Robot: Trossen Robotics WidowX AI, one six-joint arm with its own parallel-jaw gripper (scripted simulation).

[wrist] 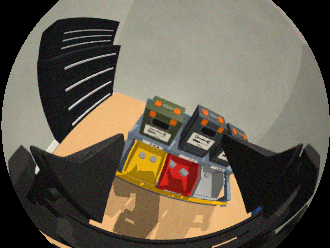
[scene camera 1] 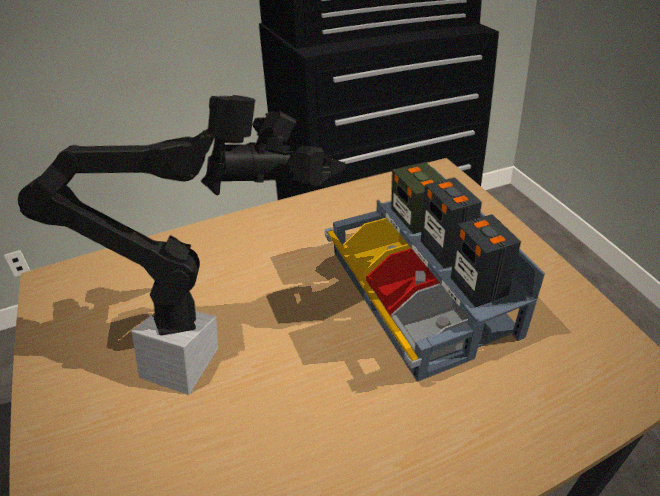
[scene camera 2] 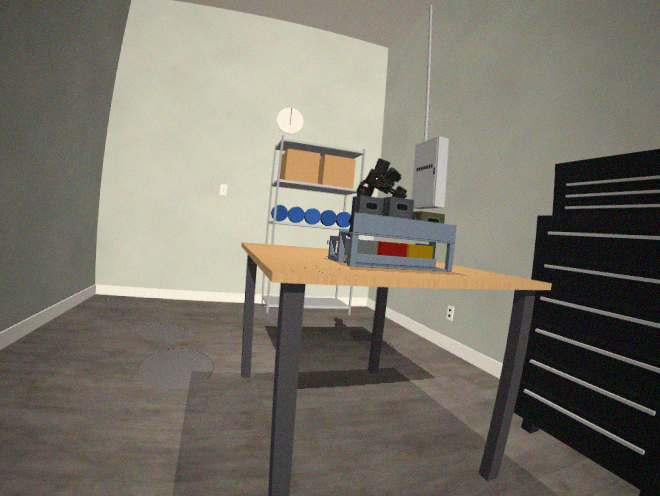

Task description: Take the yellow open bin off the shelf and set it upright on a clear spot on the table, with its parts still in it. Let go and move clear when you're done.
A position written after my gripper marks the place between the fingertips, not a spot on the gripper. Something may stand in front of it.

In view: my gripper [scene camera 1: 329,162], a yellow bin [scene camera 1: 367,247], a grey bin [scene camera 1: 416,317] and a red bin [scene camera 1: 395,276].
The yellow bin shows as well in the wrist view [wrist: 139,169]. The grey bin is seen too in the wrist view [wrist: 210,188]. The red bin also shows in the wrist view [wrist: 173,180].
